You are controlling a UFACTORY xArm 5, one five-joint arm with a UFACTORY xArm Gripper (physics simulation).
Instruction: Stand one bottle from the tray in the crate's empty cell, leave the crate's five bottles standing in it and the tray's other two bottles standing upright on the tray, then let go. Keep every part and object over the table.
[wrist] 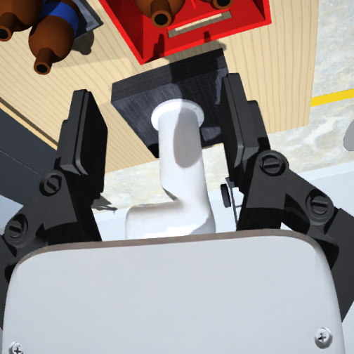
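Observation:
The red crate (pixel 135 42) is cut off by the top edge of the wrist view. Two brown bottles (pixel 161 10) (pixel 221 3) show in it near its handle slot; its other cells are out of view. The grey tray (pixel 91 20) is at the top left, partly in view. A brown bottle with a blue label (pixel 50 42) and another brown bottle (pixel 15 17) show there. My gripper (pixel 158 101) is open and empty, its fingers on either side of the view, on the near side of the crate and to the right of the tray bottles.
The robot's white base column (pixel 181 145) stands on a dark block (pixel 145 100) at the edge of the wooden table (pixel 280 90), seen between my fingers. A pale stone floor (pixel 335 120) with a yellow line (pixel 332 97) lies beyond the table edge at right.

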